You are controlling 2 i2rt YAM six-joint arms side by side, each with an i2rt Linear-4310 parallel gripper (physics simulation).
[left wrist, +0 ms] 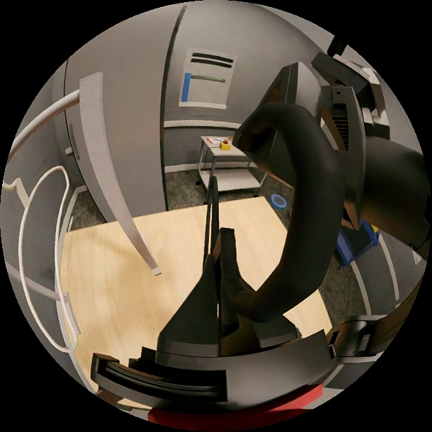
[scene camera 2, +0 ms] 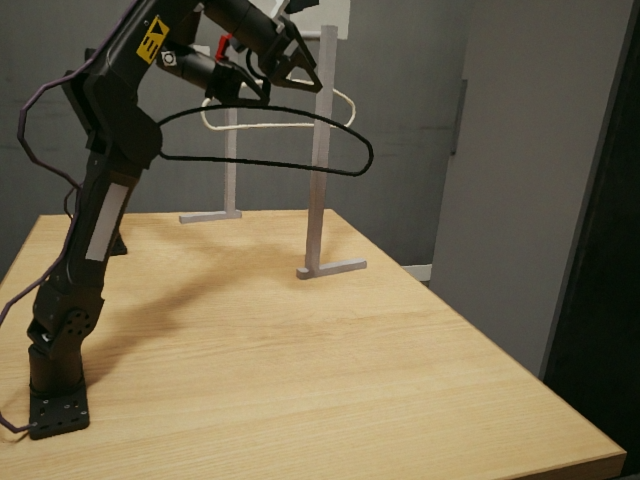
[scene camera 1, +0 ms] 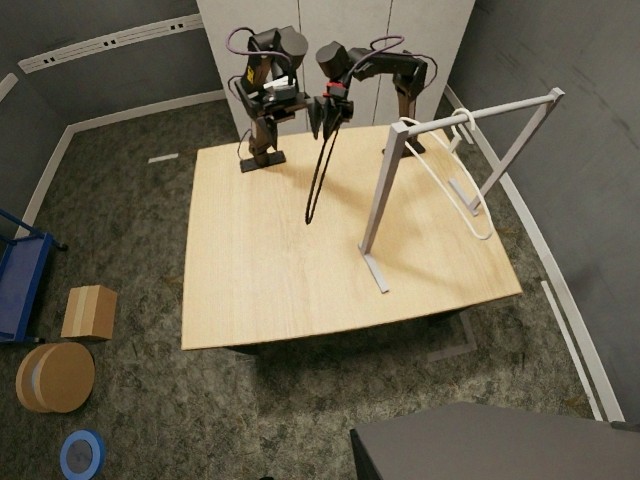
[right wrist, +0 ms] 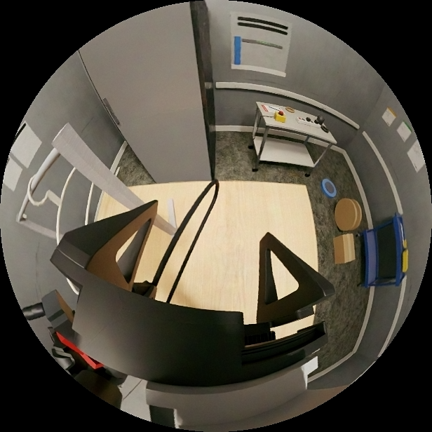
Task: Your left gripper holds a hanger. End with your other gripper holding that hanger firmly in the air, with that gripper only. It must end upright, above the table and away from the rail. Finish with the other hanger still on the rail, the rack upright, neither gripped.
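Frame: origin at the left arm's base, x left, y back, z up, level; centimetres.
Seen in the pictures: left gripper, fingertip midpoint: (scene camera 2: 268, 102) (scene camera 1: 325, 138); right gripper, fingertip midpoint: (scene camera 2: 317, 78) (scene camera 1: 295, 145); left arm's base, origin of the base link: (scene camera 1: 403, 151); right arm's base, origin of the base link: (scene camera 2: 58, 390) (scene camera 1: 262, 162).
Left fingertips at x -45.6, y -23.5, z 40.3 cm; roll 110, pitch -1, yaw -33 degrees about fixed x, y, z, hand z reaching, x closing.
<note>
Offsets run from my left fingertips to a thing's top centre. "spot": to the spot under its first point. Level surfaces: height alone.
The black hanger @(spot: dx -10.2, dy -16.7, dz -7.4 cm) (scene camera 1: 308, 219) (scene camera 2: 371, 155) (left wrist: 320, 200) (right wrist: 217, 185) hangs above the table, body below its hook. My left gripper (scene camera 1: 326, 135) (scene camera 2: 262, 100) (left wrist: 215, 258) is shut on it near the base of the hook. My right gripper (scene camera 1: 295, 143) (scene camera 2: 318, 87) (right wrist: 214, 222) is open and empty, close beside the left one; in the right wrist view the black hanger's body runs from behind its palm and past the fingers. The white hanger @(dx +25.7, dy -15.6, dz +14.3 cm) (scene camera 1: 483, 236) (scene camera 2: 279, 125) hangs by its hook on the rail @(dx +33.1, dy -15.0, dz +13.5 cm) (scene camera 1: 501, 108) (right wrist: 45, 167) of the upright rack @(dx +33.1, dy -15.0, dz +14.5 cm) (scene camera 1: 382, 191) (scene camera 2: 320, 155).
The rack's near post (left wrist: 107, 175) (right wrist: 95, 165) stands apart from the black hanger, at the right in scene camera 1. The wooden table @(dz -40.3 cm) (scene camera 1: 248, 289) (scene camera 2: 361, 372) lies below. A white cart (right wrist: 285, 150), a blue cart (scene camera 1: 23, 279) and a cardboard box (scene camera 1: 90, 312) stand on the floor around.
</note>
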